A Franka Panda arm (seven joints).
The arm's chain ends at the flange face. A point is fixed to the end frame.
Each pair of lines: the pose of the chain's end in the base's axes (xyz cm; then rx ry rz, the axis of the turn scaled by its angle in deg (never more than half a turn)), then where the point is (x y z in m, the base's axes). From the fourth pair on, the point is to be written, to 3 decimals.
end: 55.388 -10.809 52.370 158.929 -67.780 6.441
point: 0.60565 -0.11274 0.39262
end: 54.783 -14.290 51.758 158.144 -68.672 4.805
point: 0.59701 -0.14818 0.38553
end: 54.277 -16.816 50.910 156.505 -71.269 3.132
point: 0.58928 -0.17520 0.37617
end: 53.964 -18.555 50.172 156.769 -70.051 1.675
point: 0.584 -0.192 0.368
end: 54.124 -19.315 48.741 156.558 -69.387 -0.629
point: 0.582 -0.199 0.352
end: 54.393 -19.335 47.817 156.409 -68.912 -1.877
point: 0.582 -0.199 0.343
